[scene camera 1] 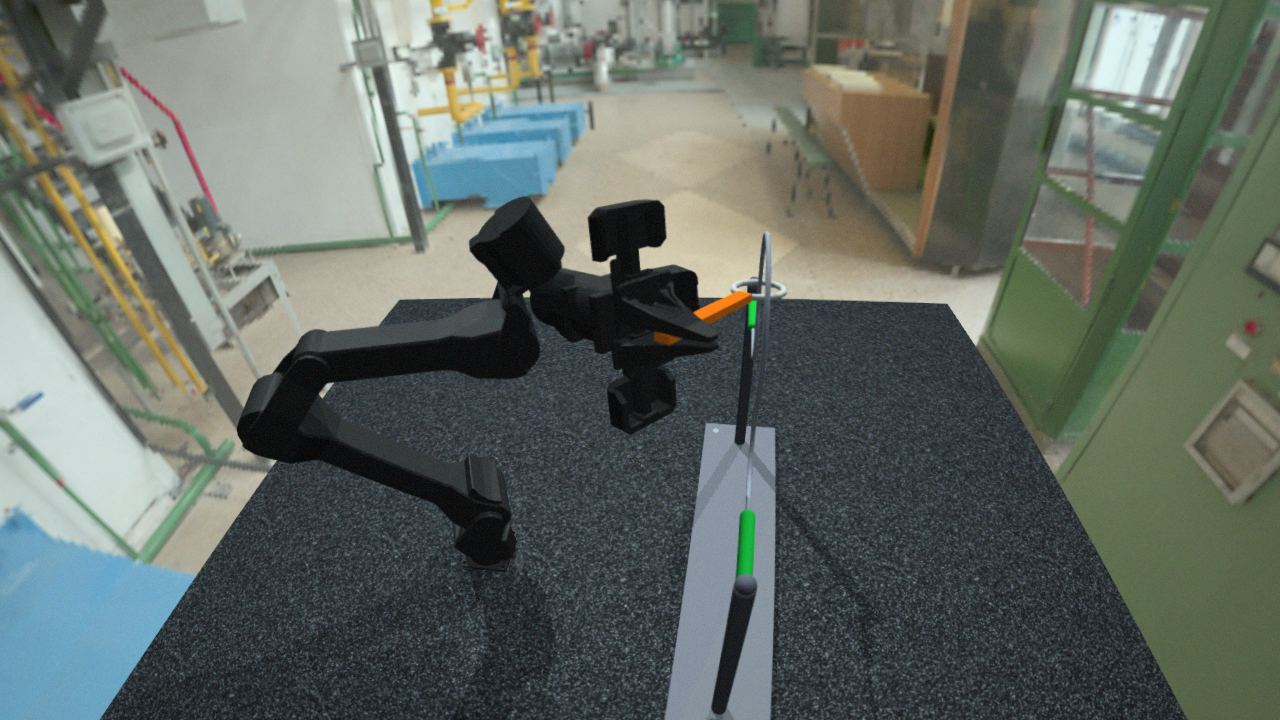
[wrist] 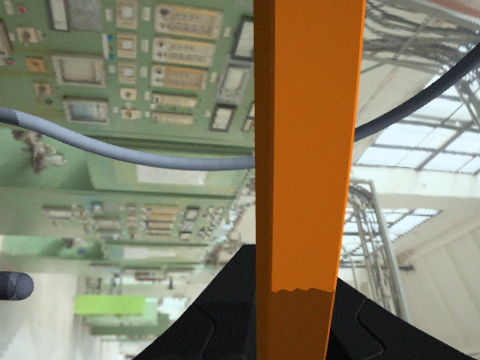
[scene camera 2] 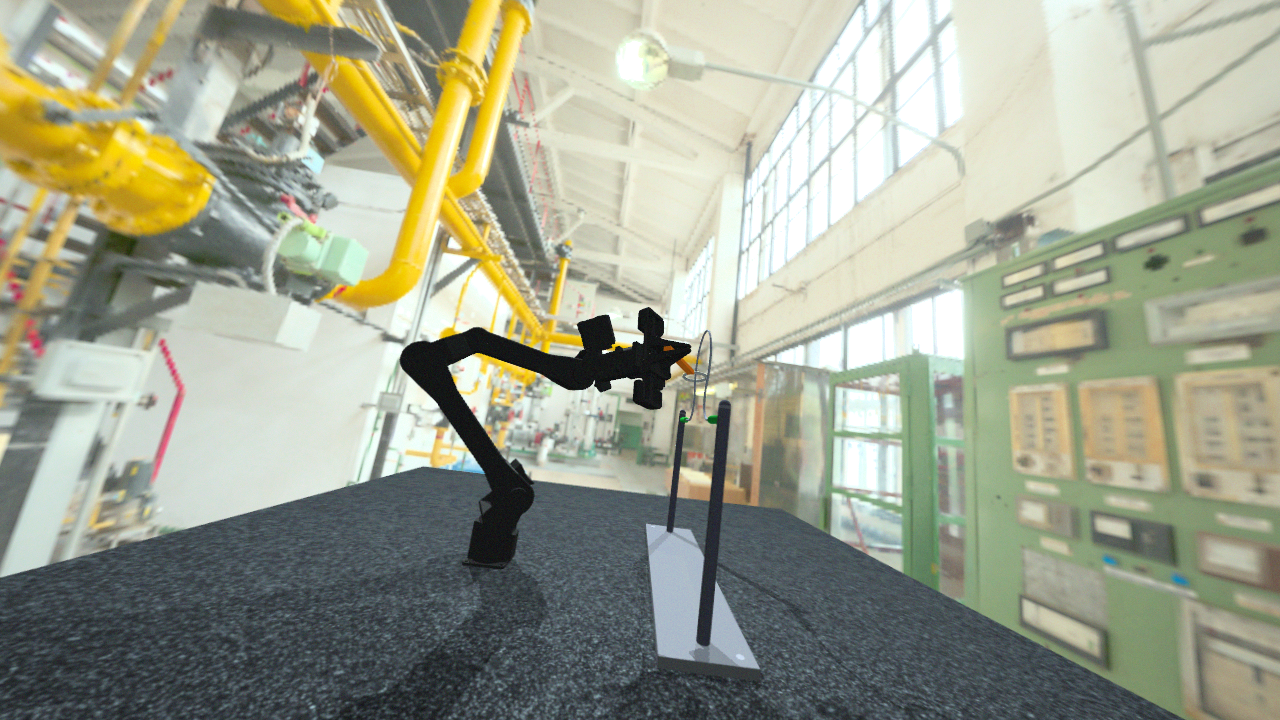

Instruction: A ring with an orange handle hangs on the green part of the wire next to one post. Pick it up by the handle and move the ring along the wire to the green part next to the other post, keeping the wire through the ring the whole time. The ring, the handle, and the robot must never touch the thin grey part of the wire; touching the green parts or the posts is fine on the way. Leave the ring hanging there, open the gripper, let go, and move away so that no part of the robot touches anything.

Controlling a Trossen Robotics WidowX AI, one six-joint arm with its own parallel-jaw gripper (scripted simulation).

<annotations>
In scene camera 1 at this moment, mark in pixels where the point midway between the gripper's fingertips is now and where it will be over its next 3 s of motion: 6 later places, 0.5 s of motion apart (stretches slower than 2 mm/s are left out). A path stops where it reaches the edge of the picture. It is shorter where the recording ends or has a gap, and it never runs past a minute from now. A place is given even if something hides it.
The gripper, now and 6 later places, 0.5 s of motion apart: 714, 343; 715, 336; 716, 349; 716, 399; 711, 457; 707, 486; 709, 487
</annotations>
